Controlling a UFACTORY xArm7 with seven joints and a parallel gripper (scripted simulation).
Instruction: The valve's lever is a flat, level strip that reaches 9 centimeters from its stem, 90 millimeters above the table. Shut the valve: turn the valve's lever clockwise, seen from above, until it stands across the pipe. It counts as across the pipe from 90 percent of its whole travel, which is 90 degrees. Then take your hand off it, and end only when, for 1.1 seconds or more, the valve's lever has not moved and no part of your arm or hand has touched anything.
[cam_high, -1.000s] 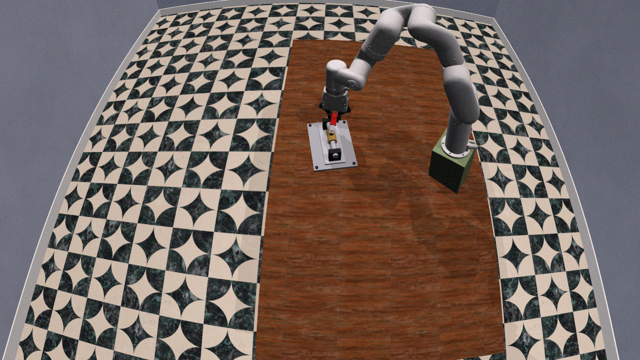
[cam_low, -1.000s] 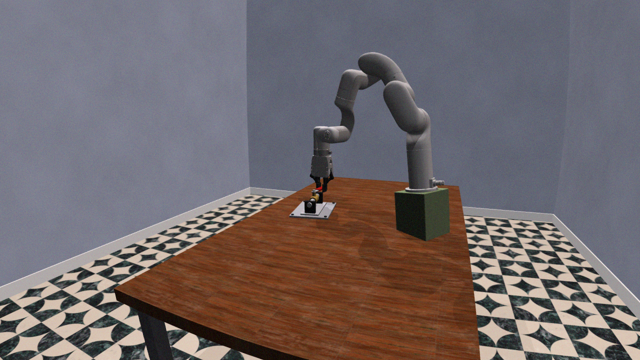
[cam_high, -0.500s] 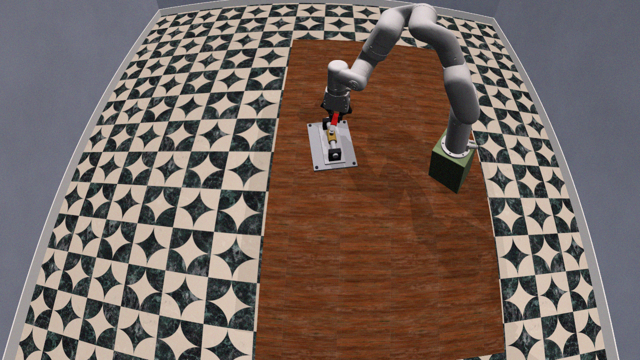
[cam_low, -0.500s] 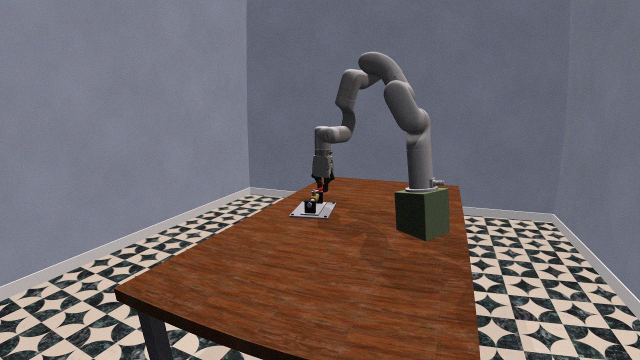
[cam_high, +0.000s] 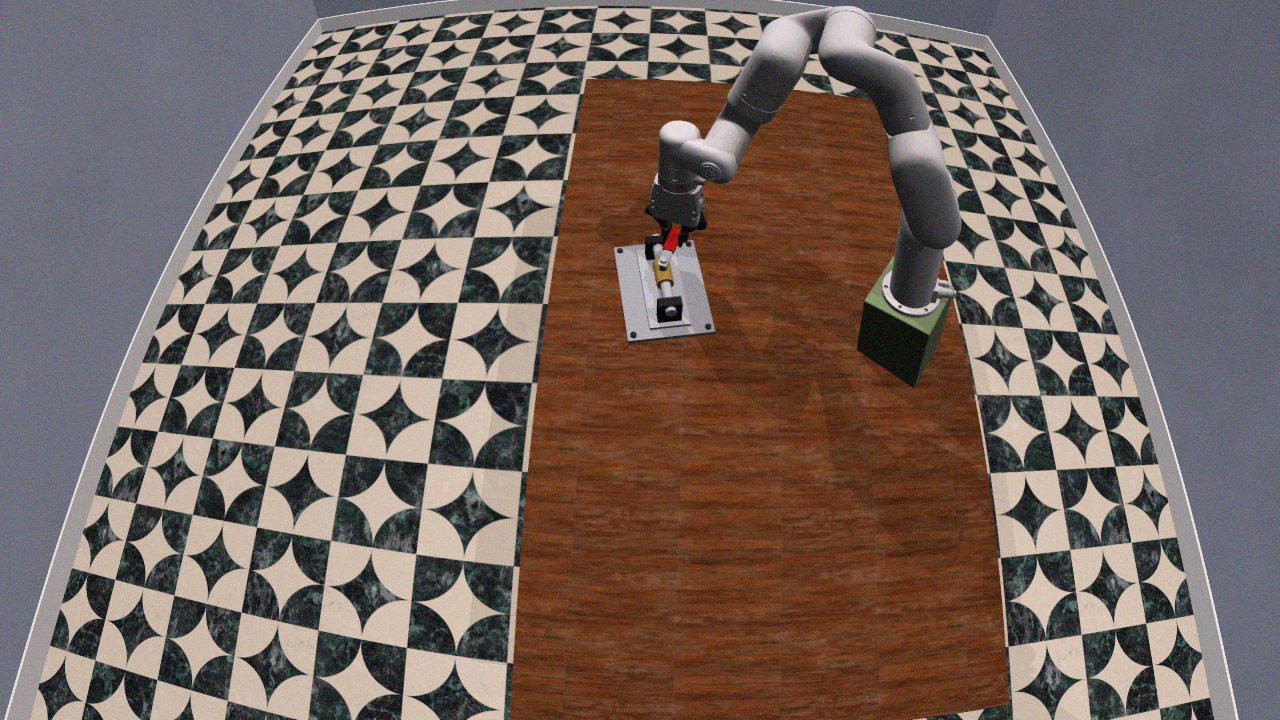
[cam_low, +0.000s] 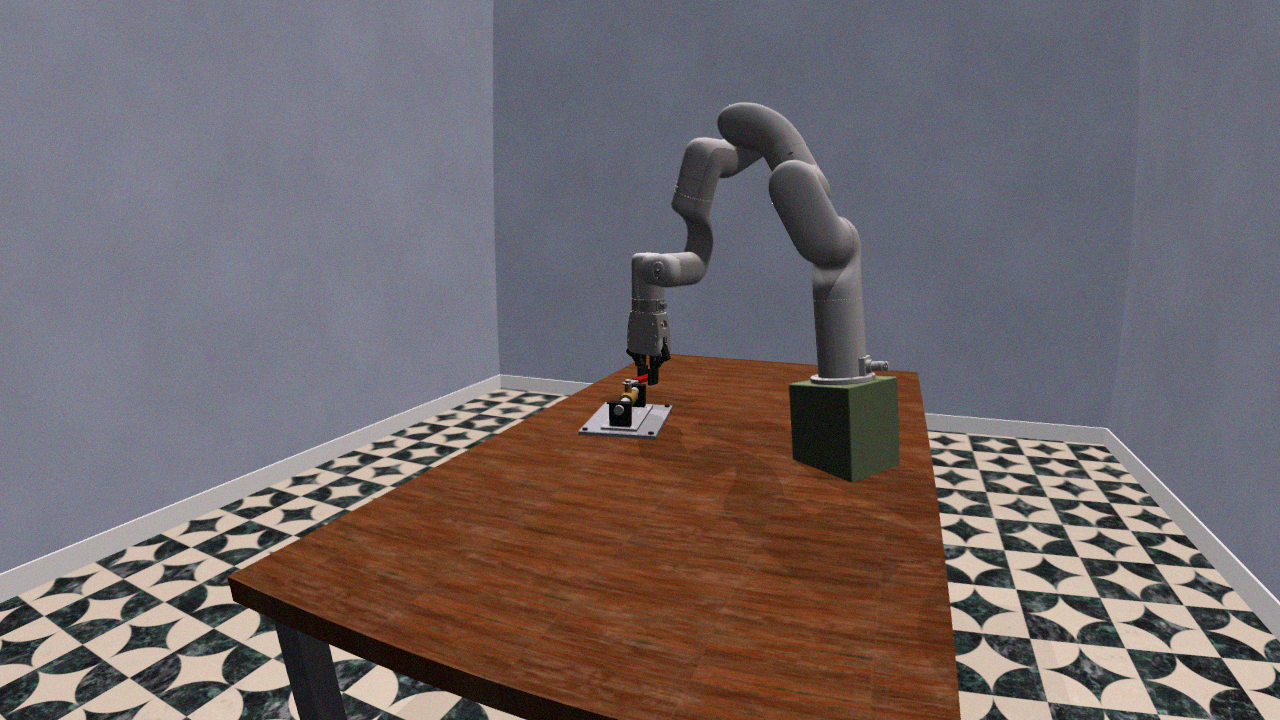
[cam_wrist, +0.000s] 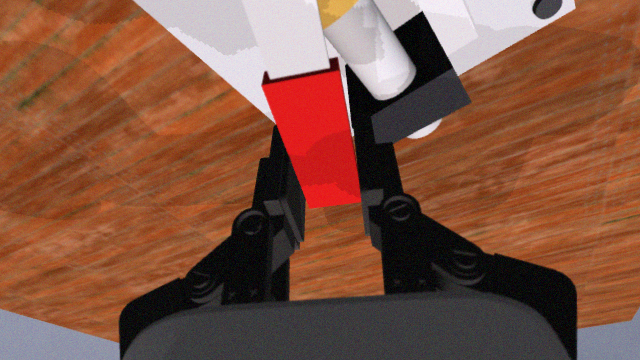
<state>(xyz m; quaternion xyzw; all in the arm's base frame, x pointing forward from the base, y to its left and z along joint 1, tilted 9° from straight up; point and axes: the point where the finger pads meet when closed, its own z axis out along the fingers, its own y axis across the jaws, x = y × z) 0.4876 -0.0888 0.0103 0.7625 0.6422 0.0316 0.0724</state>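
The red lever is 4 cm to the left of my hand and 1 cm ahead of it.
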